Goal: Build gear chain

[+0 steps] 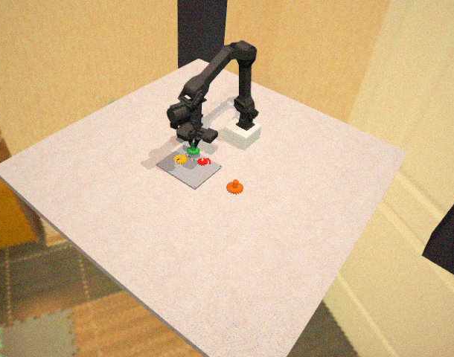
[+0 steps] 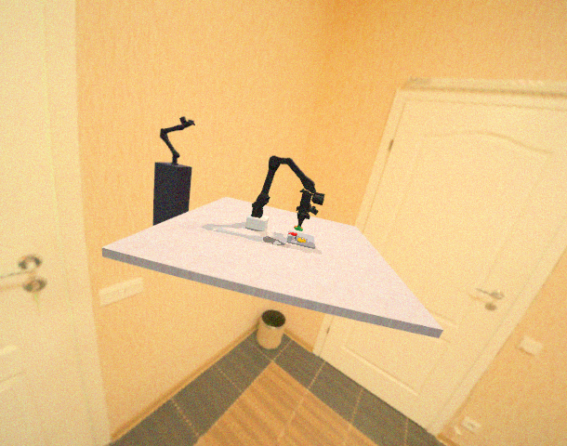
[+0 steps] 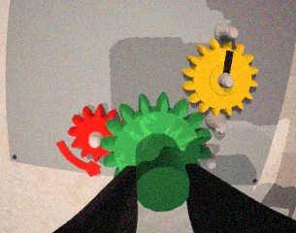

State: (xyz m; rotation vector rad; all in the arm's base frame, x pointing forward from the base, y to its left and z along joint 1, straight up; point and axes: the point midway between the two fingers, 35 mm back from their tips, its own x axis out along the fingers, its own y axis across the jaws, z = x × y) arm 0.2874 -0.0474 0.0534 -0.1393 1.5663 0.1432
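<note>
My gripper tip is now 10 mm above the green gear. From my gripper tip the other things lie so: red arrow (50 mm behind, 50 mm to the left, 80 mm below); yellow gear (30 mm ahead, 40 mm to the right, 70 mm below); red gear (20 mm behind, 30 mm to the left, 70 mm below).
</note>
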